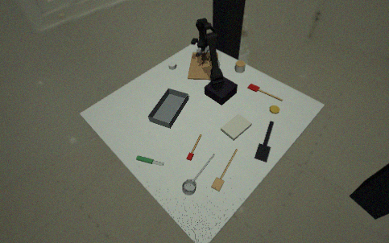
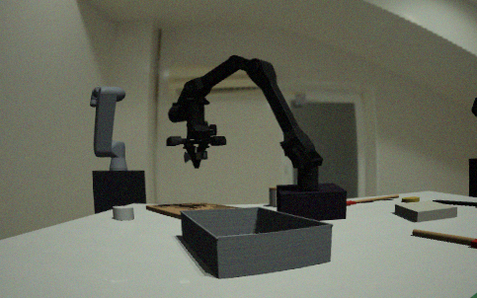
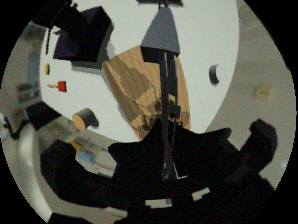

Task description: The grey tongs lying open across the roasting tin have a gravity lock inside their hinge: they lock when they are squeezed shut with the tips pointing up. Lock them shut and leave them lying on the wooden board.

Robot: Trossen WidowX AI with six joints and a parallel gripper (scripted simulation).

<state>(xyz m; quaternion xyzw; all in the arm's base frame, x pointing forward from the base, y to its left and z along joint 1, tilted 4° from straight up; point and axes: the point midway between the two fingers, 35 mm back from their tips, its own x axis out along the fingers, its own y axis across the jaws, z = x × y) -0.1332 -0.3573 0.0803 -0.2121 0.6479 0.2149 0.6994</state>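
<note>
The wooden board is 14 cm below my gripper tip. Round my gripper tip: pale block (22 cm ahead, 68 cm to the left, 13 cm below); red-headed spatula (17 cm behind, 54 cm to the left, 14 cm below); roasting tin (50 cm ahead, 27 cm to the left, 11 cm below).
</note>
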